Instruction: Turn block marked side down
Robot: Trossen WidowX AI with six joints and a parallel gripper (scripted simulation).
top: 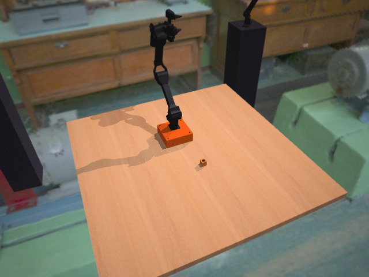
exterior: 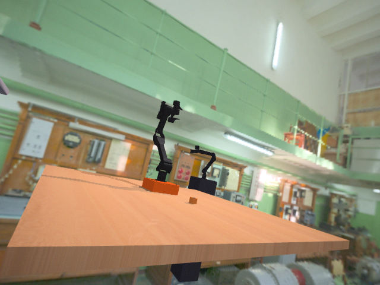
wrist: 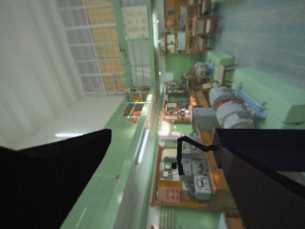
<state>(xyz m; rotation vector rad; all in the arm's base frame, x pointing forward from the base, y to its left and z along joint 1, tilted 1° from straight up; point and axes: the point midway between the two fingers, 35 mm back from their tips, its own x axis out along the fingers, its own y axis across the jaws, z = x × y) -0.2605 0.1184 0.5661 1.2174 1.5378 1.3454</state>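
Now: the orange block 60 cm ahead of my gripper tip, 8 cm to the right of it and 60 cm below it.
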